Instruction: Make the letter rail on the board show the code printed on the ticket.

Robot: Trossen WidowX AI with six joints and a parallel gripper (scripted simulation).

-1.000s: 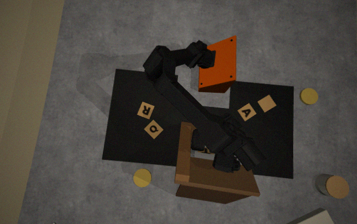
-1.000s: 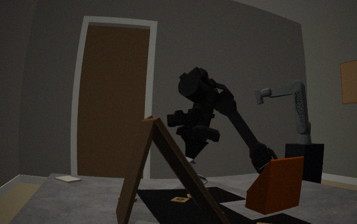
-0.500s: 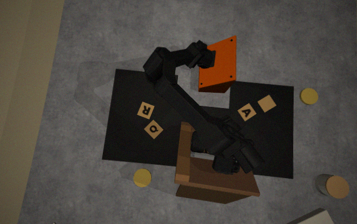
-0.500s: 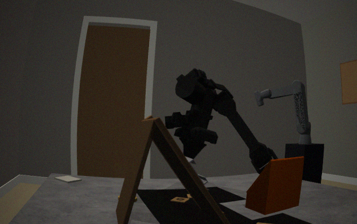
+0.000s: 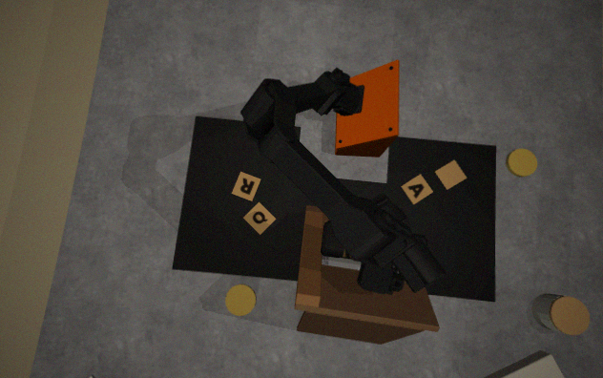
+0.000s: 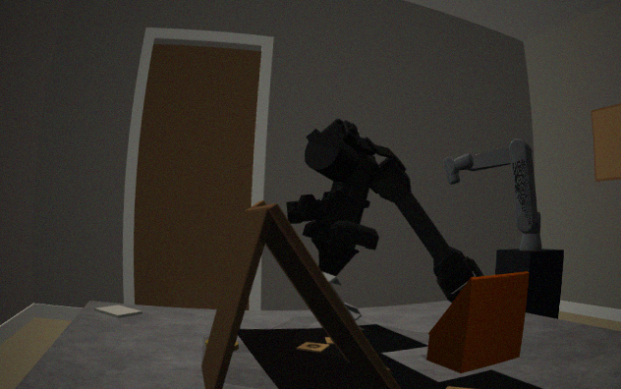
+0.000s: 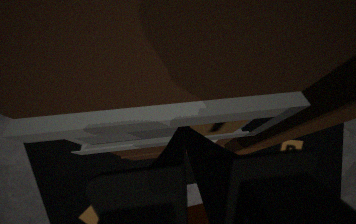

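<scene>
Right now my gripper tip is 23 cm to the left of the q tile, 17 cm above it and 6 cm past it. The rest, counted from my gripper tip: black mat 17 cm below, 16 cm behind, 4 cm to the right; then white ticket 8 cm below, 5 cm behind, 2 cm to the right.
</scene>
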